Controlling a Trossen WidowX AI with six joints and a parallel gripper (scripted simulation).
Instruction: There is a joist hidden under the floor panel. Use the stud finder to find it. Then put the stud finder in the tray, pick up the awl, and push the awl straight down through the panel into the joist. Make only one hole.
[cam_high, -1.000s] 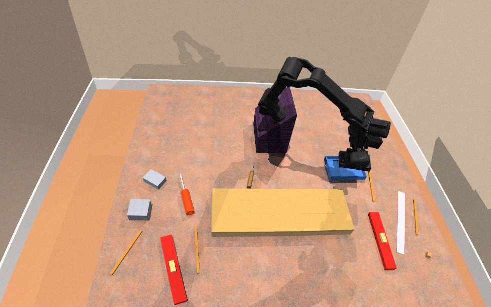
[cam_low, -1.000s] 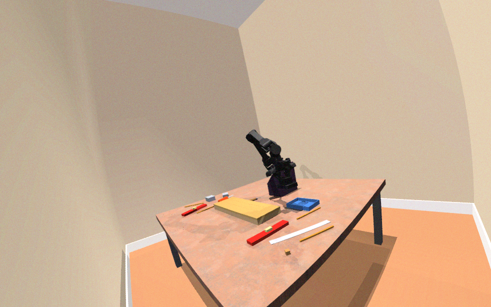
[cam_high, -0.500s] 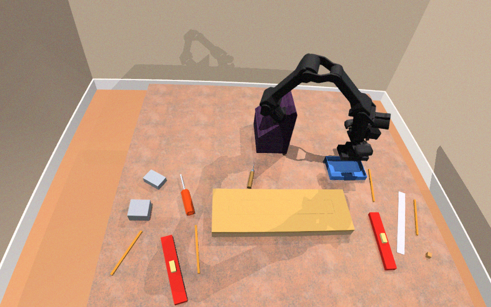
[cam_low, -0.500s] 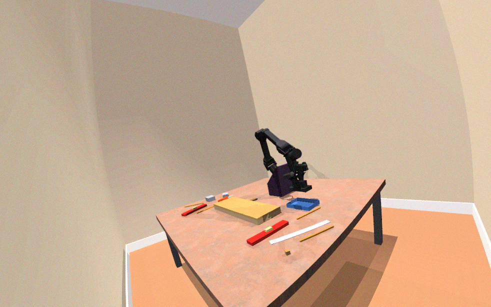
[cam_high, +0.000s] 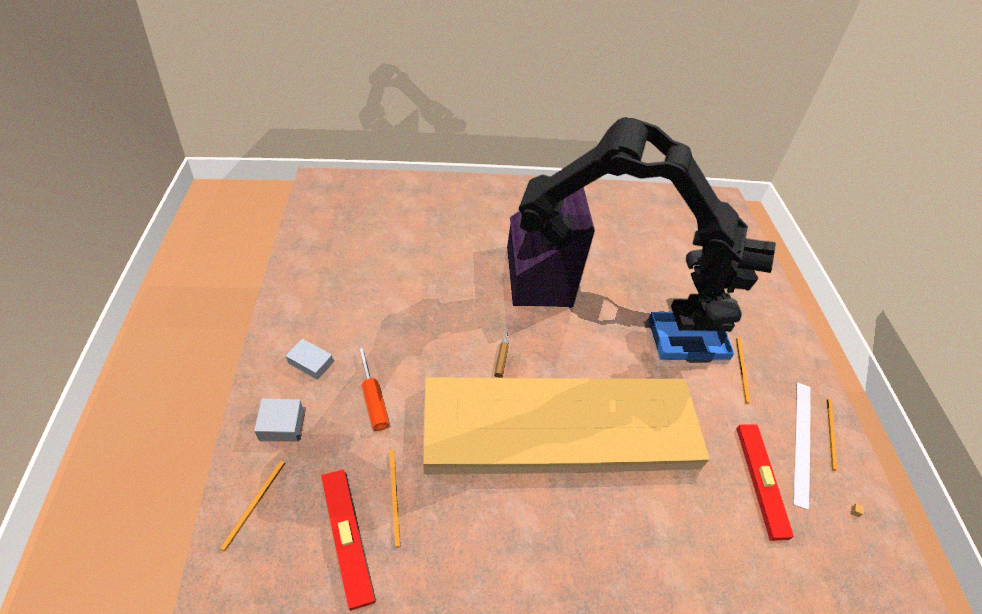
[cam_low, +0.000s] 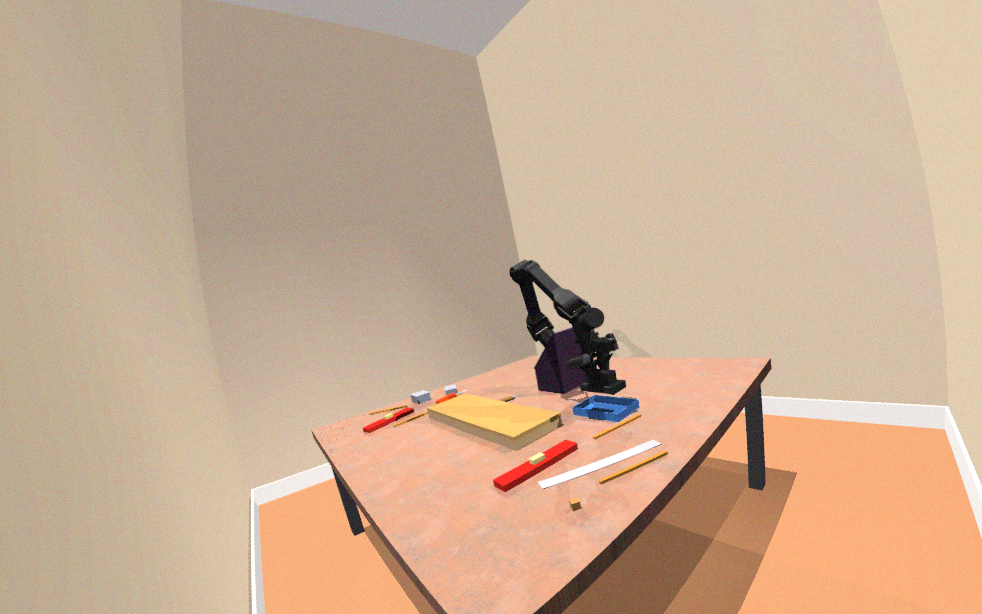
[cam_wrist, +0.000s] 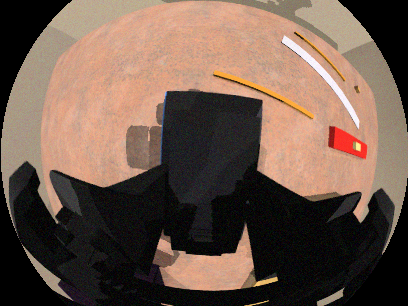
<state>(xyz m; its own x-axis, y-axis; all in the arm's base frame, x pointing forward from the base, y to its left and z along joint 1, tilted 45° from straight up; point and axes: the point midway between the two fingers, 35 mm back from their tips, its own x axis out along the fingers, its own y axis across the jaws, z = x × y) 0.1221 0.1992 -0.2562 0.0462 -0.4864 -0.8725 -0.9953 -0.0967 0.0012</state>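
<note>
Right now the blue tray is 8 cm below my gripper tip and 1 cm to the right of it. Round my gripper tip: white strip: 25 cm ahead, 19 cm to the left, 9 cm below; awl: 43 cm to the right, 9 cm below, 6 cm ahead; stud finder: 2 cm to the right, 2 cm above.
</note>
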